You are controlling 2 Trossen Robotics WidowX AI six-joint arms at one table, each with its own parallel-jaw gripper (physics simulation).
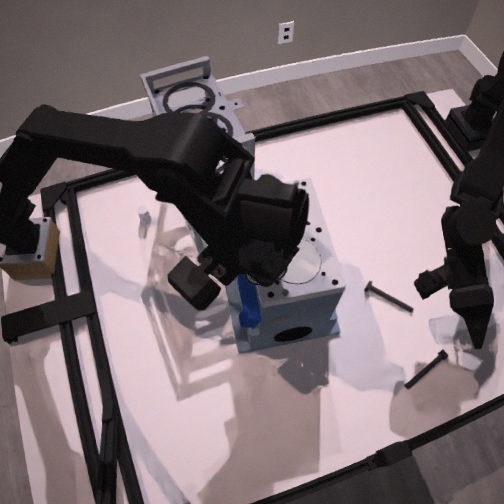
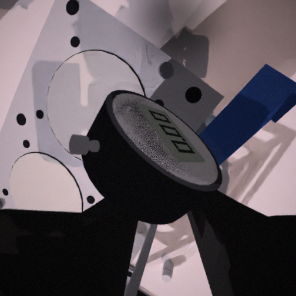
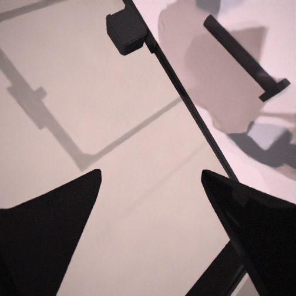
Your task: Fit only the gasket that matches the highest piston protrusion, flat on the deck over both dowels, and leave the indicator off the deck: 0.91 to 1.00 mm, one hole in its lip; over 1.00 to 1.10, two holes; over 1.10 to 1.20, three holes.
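Note:
The grey deck (image 1: 325, 262) (image 2: 107, 35) carries round piston tops (image 1: 305, 265) (image 2: 95, 107); a dowel (image 2: 166, 70) stands near its corner. My left gripper (image 1: 265, 262) (image 2: 162, 180) is shut on the indicator (image 2: 165, 142), a black dial whose display shows zeros, tilted over the deck's front-left corner. Its blue bar (image 1: 248, 300) (image 2: 240, 117) slants past that corner; its contact is hidden. Dark ring gaskets (image 1: 166, 101) lie in the rack (image 1: 175, 66), partly behind my left arm; their lip holes are unreadable. My right gripper (image 1: 477, 330) (image 3: 152, 174) is open and empty, far right of the deck.
Two black bolts (image 1: 390, 297) (image 1: 425, 370) (image 3: 240, 52) lie right of the deck. A small grey peg (image 1: 144, 216) (image 2: 167, 270) is at the left. A black frame (image 1: 332, 117) borders the table, and a black bar (image 1: 47, 317) crosses its left side.

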